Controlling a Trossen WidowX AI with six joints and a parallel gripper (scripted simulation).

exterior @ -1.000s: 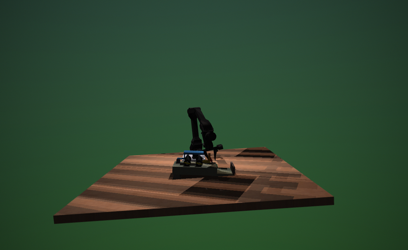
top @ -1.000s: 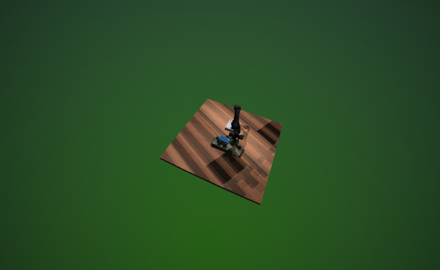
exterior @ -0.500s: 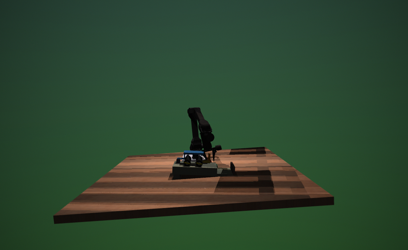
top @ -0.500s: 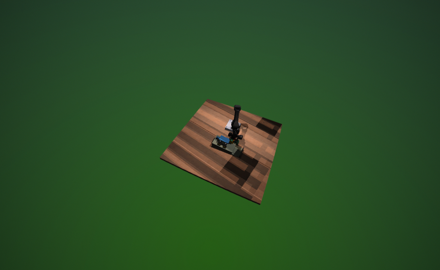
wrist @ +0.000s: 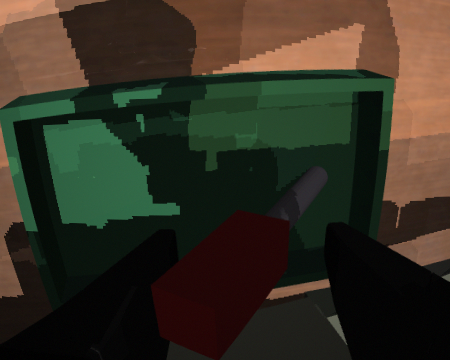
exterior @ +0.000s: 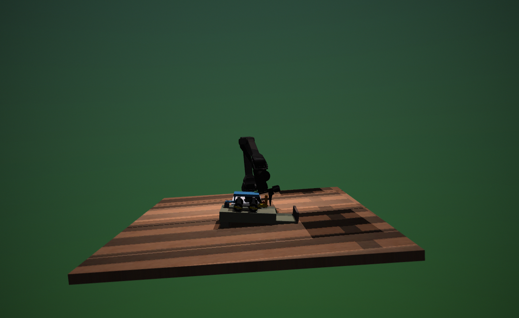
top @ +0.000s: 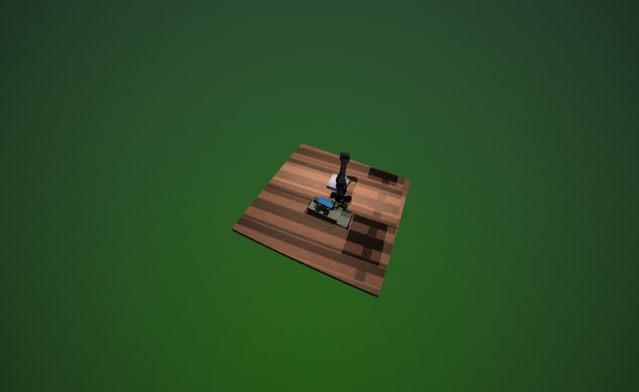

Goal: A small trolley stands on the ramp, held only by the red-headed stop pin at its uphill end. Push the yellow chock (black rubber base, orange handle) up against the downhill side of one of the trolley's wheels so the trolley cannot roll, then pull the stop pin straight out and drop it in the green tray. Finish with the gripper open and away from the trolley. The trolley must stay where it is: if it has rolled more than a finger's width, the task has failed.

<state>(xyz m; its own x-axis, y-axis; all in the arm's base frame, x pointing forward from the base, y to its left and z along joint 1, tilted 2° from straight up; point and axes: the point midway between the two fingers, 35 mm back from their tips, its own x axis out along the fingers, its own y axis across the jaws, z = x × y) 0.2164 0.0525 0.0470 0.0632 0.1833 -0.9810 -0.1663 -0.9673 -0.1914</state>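
Now: the green tray 5 cm below my gripper tip and 1 cm to the right of it. Also, from my gripper tip: red-headed stop pin: right at my gripper tip; then ramp: 12 cm to the right, 11 cm ahead; then yellow chock: 7 cm ahead, 4 cm to the right, 4 cm above.
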